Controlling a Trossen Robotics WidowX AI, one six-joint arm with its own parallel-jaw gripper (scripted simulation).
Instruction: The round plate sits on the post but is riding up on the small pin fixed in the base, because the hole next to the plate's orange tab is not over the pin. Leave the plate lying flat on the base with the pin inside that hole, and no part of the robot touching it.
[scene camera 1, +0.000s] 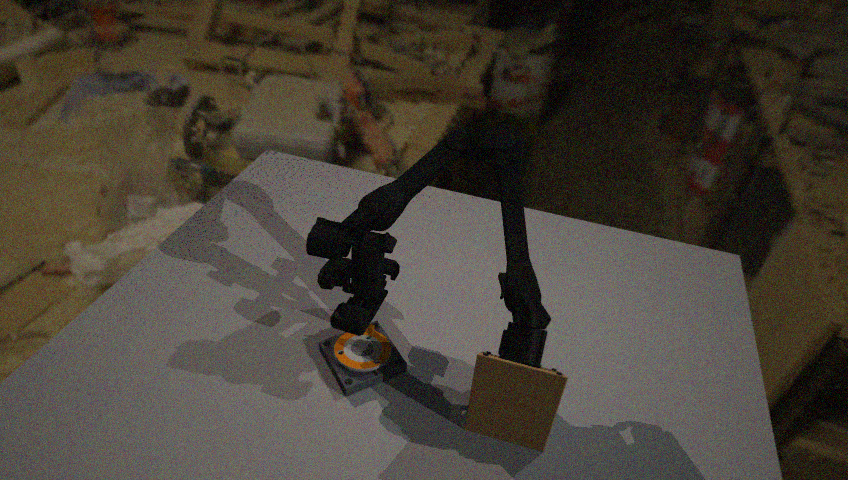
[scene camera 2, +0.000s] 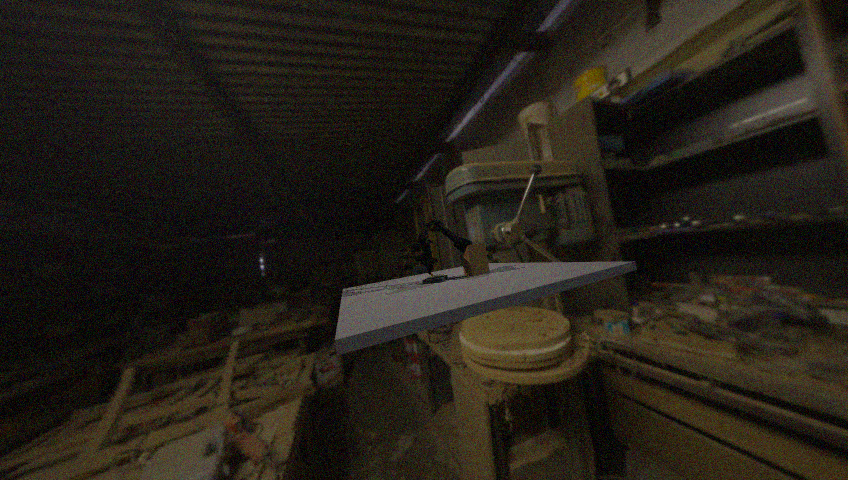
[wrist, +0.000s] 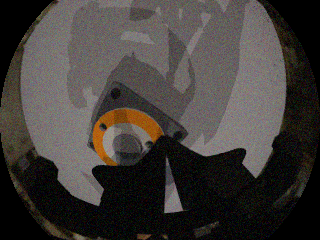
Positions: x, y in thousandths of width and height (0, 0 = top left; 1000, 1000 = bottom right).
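Note:
There is a base (scene camera 1: 413, 795), and I can see the base in the wrist view (wrist: 370, 402) too. As for my gripper (scene camera 1: 432, 676), it is visible here, and the wrist view (wrist: 514, 577) shows my gripper as well.

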